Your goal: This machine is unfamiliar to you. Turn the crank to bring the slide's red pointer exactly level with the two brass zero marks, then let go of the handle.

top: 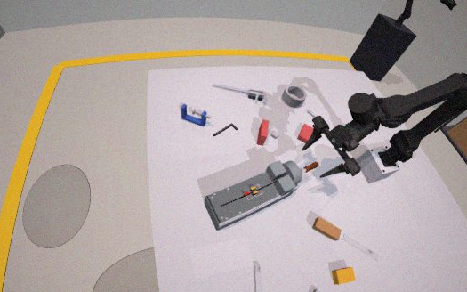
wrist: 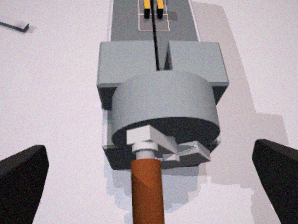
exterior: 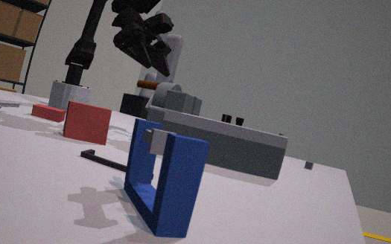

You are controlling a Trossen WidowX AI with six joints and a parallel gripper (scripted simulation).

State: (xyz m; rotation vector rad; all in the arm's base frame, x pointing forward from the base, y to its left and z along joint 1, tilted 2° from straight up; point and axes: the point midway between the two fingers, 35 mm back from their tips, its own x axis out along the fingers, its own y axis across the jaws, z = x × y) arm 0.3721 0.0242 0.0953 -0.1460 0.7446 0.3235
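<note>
Now: gripper tip 20 mm past the crank handle, 10 mm to the left of it and 30 mm above it. Round my gripper tip: tan block: 80 mm behind, 170 mm to the left, 130 mm below; then red pointer: 180 mm ahead, 50 mm to the left, 70 mm below; then black hex key: 190 mm ahead, 230 mm to the right, 140 mm below.
</note>
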